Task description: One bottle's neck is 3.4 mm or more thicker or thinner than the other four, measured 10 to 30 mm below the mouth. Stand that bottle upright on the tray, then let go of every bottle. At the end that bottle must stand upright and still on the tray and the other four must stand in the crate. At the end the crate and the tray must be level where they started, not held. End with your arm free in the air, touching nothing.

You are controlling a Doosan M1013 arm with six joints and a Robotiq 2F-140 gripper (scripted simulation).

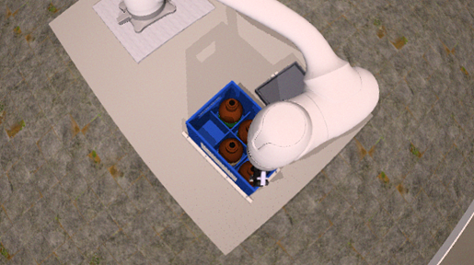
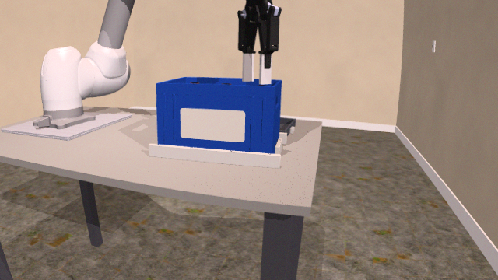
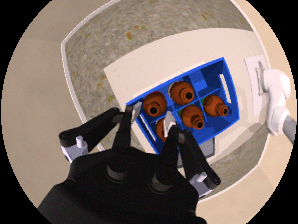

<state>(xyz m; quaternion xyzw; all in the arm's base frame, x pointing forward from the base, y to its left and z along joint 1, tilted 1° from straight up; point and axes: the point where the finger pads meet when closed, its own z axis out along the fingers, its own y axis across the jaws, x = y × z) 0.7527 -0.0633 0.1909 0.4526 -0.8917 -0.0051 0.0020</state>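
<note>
Right now my hand is 120 mm above the bottle. The rest, counted from my hand: crate (100 mm behind, 30 mm to the left, 120 mm below); then dark grey tray (100 mm behind, 290 mm to the left, 200 mm below).
</note>
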